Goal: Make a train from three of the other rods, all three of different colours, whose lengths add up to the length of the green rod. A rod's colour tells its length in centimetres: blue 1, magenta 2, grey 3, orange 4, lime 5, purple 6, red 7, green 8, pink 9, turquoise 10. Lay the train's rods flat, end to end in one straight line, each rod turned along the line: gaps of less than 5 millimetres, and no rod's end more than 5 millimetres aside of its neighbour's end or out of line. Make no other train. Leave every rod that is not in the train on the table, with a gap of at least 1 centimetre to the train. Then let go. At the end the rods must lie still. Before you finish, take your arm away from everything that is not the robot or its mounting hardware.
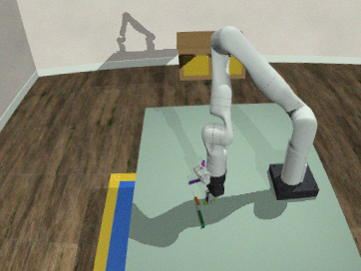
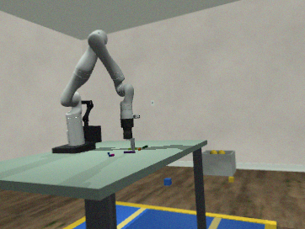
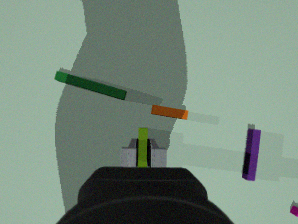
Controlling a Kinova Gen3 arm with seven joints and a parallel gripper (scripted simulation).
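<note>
Now: hand 1 cm above the lime rod. The rest, counted from my hand: orange rod (5 cm ahead, 1 cm to the right, 1 cm below); then purple rod (5 cm ahead, 12 cm to the right, 1 cm below); then green rod (4 cm ahead, 8 cm to the left, 1 cm below).
</note>
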